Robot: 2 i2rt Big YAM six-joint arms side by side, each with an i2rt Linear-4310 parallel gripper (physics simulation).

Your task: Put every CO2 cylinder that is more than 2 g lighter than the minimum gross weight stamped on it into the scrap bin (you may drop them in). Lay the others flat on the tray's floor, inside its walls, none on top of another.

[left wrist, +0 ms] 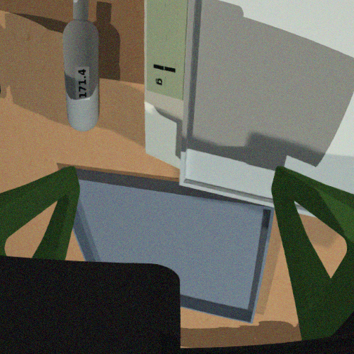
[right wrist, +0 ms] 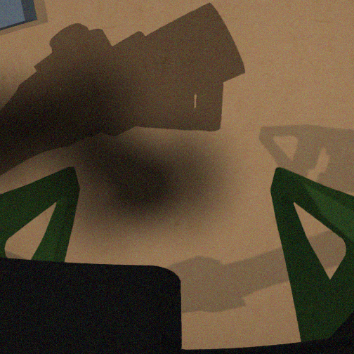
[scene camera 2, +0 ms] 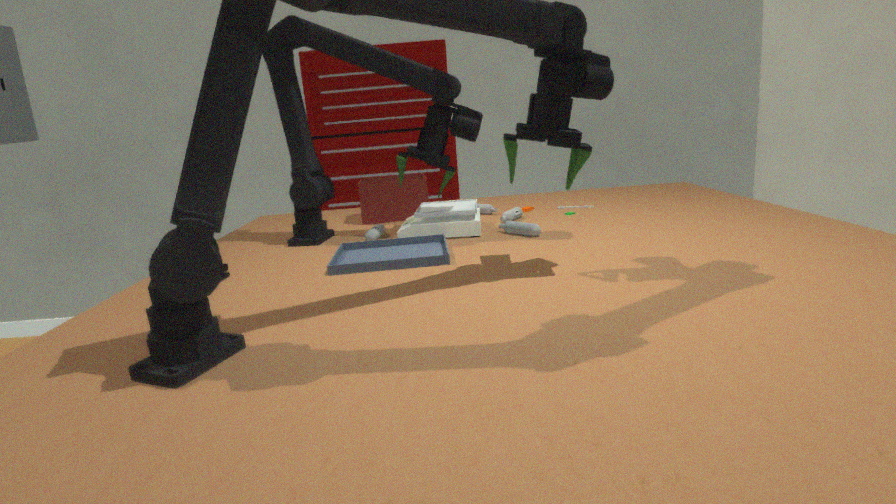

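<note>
A grey cylinder (scene camera 2: 374, 232) (left wrist: 82, 55) marked 171.4 lies on the table beside the white scale (scene camera 2: 448, 230) (left wrist: 260, 95). The scale's green display (left wrist: 167, 40) is partly in view. Two grey cylinders (scene camera 2: 511, 214) (scene camera 2: 519, 228) lie right of the scale; another (scene camera 2: 485, 208) shows partly behind it. Their marks are unreadable. The blue tray (scene camera 2: 388, 262) (left wrist: 175, 230) (right wrist: 11, 12) is empty. The reddish scrap bin (scene camera 2: 393, 200) stands behind. My left gripper (scene camera 2: 421, 189) (left wrist: 175, 177) is open above the scale and tray area. My right gripper (scene camera 2: 540, 185) (right wrist: 174, 178) is open above the table.
A small orange thing (scene camera 2: 528, 208), a green thing (scene camera 2: 569, 213) and a thin pale strip (scene camera 2: 575, 206) lie at the back right. A red drawer cabinet (scene camera 2: 382, 144) stands behind the bin. Arm shadows cross the table right of and in front of the tray.
</note>
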